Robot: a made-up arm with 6 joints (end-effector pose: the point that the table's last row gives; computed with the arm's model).
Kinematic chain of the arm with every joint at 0, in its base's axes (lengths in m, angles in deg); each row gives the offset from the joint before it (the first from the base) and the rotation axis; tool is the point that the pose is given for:
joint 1: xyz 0 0 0.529 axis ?
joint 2: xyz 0 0 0 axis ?
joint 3: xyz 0 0 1.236 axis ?
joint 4: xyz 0 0 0 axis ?
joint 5: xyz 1.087 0 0 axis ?
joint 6: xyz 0 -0.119 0 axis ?
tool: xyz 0 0 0
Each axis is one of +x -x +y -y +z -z.
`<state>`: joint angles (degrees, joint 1 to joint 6).
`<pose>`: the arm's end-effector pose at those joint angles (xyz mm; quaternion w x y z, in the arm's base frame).
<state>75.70 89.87 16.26 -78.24 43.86 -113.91</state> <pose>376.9 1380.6 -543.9 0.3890 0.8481 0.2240 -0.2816</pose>
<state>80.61 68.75 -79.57 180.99 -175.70 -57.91</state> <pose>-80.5 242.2 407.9 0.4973 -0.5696 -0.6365 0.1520</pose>
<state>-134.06 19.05 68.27 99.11 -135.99 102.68</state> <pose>-698.9 -749.3 2597.2 0.0086 0.6676 0.6594 -0.3456</pose>
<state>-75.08 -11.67 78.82 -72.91 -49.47 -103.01</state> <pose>-71.3 131.7 2827.4 0.5917 0.7273 -0.2290 0.2617</pose>
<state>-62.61 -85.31 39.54 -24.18 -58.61 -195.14</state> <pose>-930.5 1559.8 1550.0 0.1740 0.8387 -0.1848 0.4817</pose>
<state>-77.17 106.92 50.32 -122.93 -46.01 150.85</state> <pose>440.0 -1640.7 -793.2 0.9329 0.0536 0.1776 -0.3088</pose>
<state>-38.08 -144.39 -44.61 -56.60 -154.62 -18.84</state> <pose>-675.2 445.8 612.2 0.8731 0.0043 0.4871 0.0226</pose>
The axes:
joint 1: +z
joint 2: +y
joint 3: -y
joint 4: -x
joint 5: -y
joint 6: -x

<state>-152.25 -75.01 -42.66 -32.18 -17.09 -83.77</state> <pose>167.0 201.7 1376.8 0.2962 0.1803 -0.8034 -0.4840</pose>
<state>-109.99 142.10 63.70 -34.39 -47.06 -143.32</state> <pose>-404.1 -823.5 -1524.6 0.7568 -0.4465 0.3039 0.3683</pose>
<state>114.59 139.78 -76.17 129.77 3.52 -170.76</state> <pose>-12.8 -154.9 149.3 0.1142 -0.7930 0.3981 -0.4469</pose>
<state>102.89 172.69 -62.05 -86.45 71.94 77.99</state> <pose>90.5 -362.2 259.2 0.3550 0.9283 -0.0439 0.1012</pose>
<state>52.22 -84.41 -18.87 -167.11 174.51 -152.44</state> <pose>-554.8 -526.4 1627.8 0.4722 -0.4304 0.6897 0.3409</pose>
